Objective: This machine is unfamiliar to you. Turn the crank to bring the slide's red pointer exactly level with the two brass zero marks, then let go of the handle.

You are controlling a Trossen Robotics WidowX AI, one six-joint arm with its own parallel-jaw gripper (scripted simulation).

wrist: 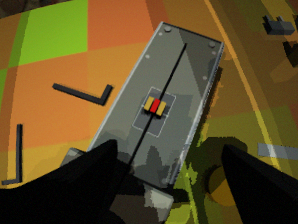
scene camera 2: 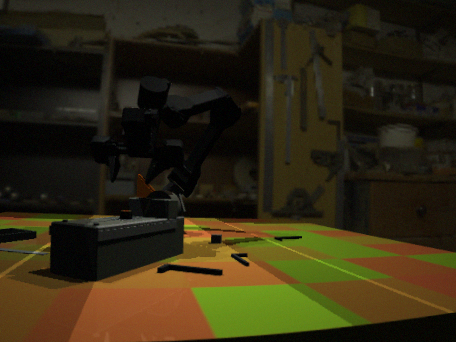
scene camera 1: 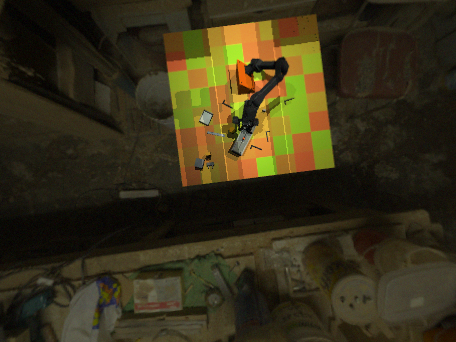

Labels:
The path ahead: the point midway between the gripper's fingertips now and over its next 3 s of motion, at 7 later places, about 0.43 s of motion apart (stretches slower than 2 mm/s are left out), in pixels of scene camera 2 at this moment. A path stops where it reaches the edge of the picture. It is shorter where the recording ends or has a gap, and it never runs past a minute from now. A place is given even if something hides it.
The gripper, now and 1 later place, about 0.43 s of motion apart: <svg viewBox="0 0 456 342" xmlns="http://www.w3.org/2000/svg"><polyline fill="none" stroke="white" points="129,182 130,157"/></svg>

